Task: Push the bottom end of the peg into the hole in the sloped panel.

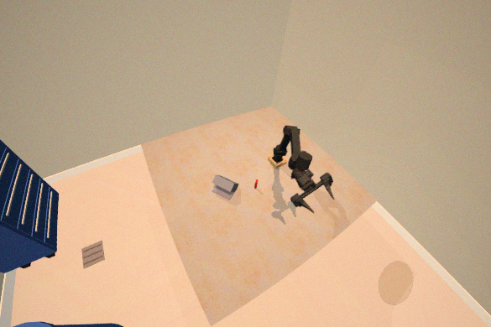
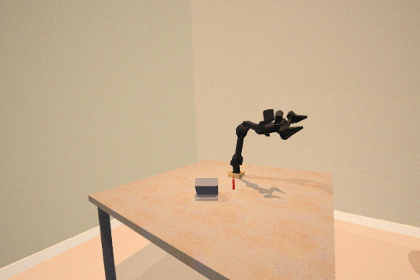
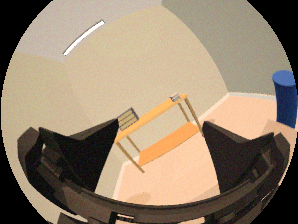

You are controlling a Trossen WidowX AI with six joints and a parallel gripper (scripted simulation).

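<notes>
My gripper tip is now 410 mm to the left of the red peg, 370 mm above it and 40 mm past it. The rest, counted from my gripper tip: grey sloped panel: 510 mm to the right, 370 mm below, 130 mm ahead.
</notes>
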